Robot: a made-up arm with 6 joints.
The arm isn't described. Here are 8 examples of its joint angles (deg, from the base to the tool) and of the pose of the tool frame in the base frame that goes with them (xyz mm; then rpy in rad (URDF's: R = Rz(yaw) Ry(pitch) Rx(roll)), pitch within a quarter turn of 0, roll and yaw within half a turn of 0).
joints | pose
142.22 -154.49 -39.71 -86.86 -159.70 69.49 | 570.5 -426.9 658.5 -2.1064 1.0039 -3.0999
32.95 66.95 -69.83 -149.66 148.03 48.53 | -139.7 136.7 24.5 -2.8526 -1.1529 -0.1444
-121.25 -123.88 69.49 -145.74 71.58 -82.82 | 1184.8 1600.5 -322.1 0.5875 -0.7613 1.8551
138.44 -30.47 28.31 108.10 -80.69 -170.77 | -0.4 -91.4 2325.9 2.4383 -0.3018 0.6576
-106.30 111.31 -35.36 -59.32 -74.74 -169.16 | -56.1 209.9 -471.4 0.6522 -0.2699 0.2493
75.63 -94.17 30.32 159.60 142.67 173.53 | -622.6 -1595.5 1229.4 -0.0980 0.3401 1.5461
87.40 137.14 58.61 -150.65 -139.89 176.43 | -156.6 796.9 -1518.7 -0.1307 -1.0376 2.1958
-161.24 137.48 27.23 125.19 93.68 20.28 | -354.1 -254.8 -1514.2 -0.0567 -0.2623 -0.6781
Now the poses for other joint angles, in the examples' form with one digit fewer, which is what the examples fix.
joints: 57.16 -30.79 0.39 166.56 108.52 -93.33
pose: 83 525 1860 -0.792 1.265 1.817
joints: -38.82 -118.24 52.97 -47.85 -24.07 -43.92
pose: -1649 1136 254 -1.442 -0.422 2.126
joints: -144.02 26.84 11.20 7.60 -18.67 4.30
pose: -1409 -753 947 -0.230 0.596 -2.565
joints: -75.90 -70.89 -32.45 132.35 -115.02 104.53
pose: 121 128 1550 -2.459 -0.217 2.573
